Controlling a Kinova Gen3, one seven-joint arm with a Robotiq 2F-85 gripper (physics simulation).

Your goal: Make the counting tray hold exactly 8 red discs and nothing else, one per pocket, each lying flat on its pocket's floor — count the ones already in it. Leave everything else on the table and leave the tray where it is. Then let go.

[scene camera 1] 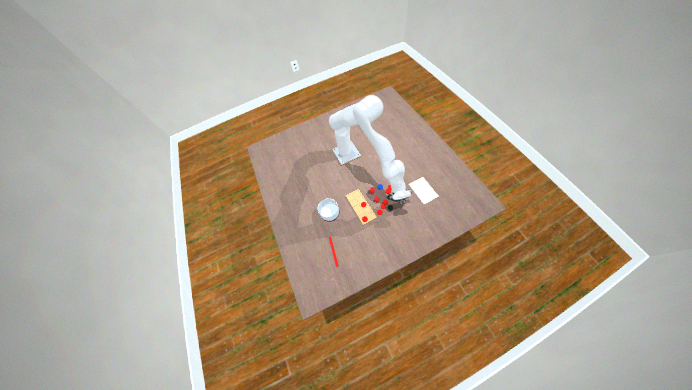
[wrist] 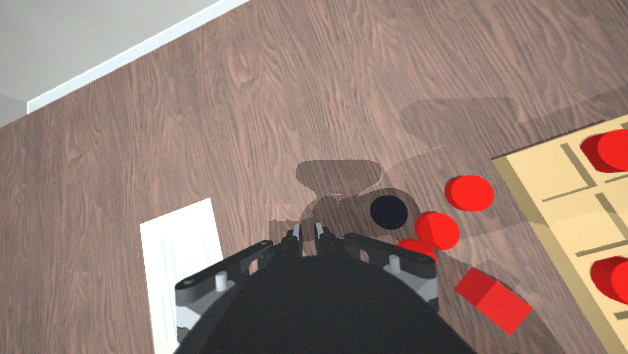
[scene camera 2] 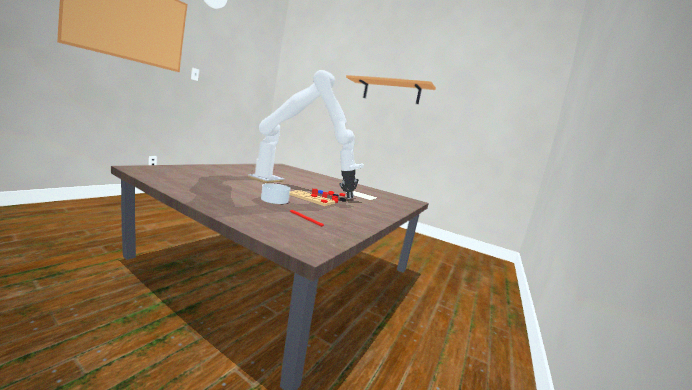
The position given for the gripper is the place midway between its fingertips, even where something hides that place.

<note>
A white card (wrist: 176, 245) rests on the table. Also in view: the gripper (wrist: 308, 233) and a tan counting tray (wrist: 569, 205).
</note>
